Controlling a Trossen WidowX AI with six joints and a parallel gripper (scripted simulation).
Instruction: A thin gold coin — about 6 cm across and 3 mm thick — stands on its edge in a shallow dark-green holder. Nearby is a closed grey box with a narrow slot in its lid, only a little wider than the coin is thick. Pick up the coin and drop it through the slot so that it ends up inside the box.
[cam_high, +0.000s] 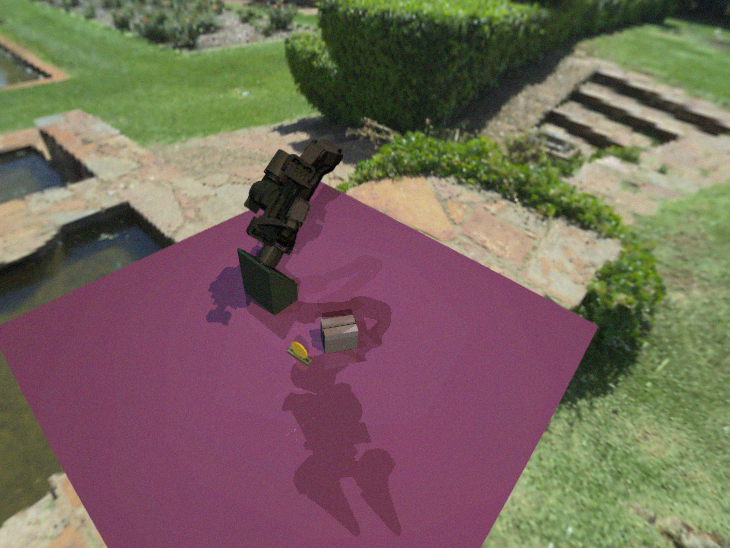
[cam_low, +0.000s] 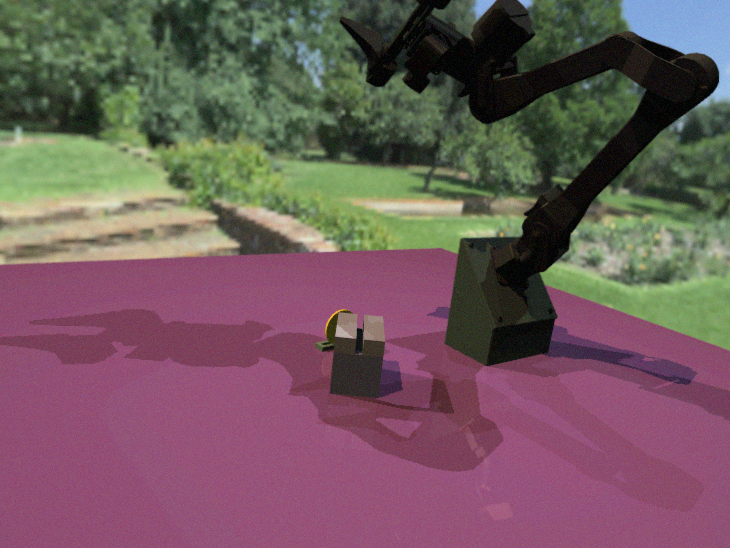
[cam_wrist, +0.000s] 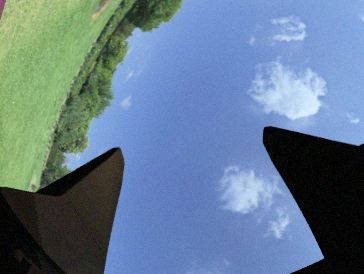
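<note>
Right now the gold coin is 460 mm below my gripper tip and 30 mm behind it.
</note>
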